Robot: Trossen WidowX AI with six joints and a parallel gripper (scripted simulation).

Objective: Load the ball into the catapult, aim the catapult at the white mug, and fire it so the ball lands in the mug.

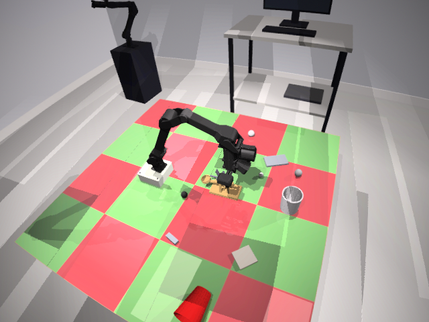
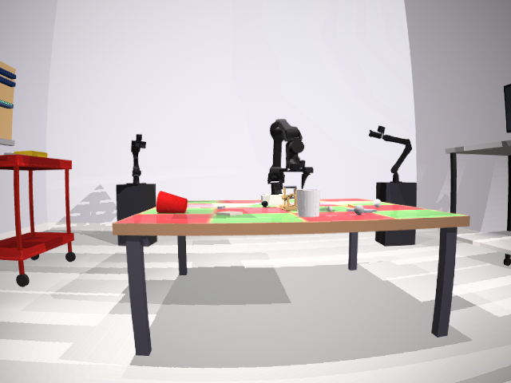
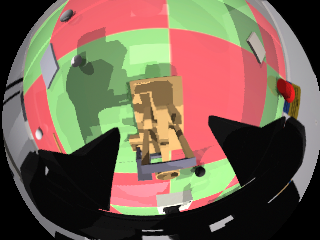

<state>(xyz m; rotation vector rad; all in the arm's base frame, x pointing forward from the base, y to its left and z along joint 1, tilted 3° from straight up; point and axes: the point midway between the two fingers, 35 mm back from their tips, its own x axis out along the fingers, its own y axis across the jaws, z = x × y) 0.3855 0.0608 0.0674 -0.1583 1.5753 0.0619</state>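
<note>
The dark ball lies 190 mm behind my gripper tip, 120 mm to the right of it and 80 mm below it. From my gripper tip the other things lie so: wooden catapult (70 mm behind, 40 mm below, 10 mm to the left); then small white ball (160 mm to the left, 90 mm ahead, 80 mm below); then white mug (270 mm ahead, 60 mm below, 40 mm to the left).
</note>
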